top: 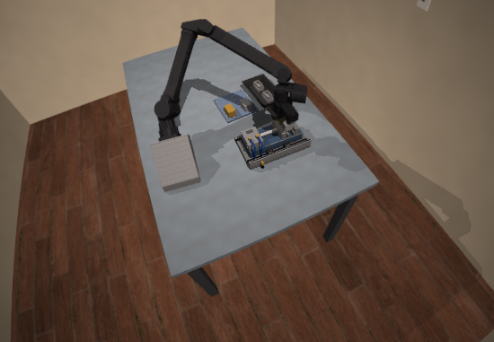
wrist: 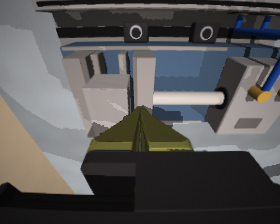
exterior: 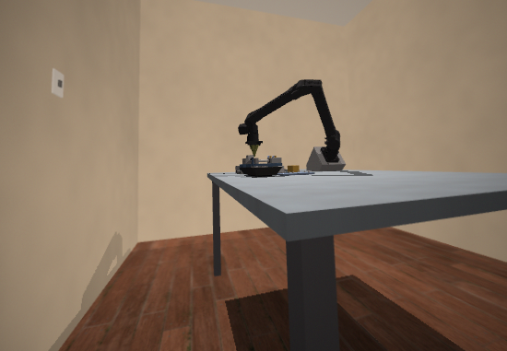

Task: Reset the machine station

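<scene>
Now: hand 7 cm above the blue vise base and 4 cm past it. Round my hand: yellow brass blank: 24 cm to the left, 18 cm behind, 9 cm below.
</scene>
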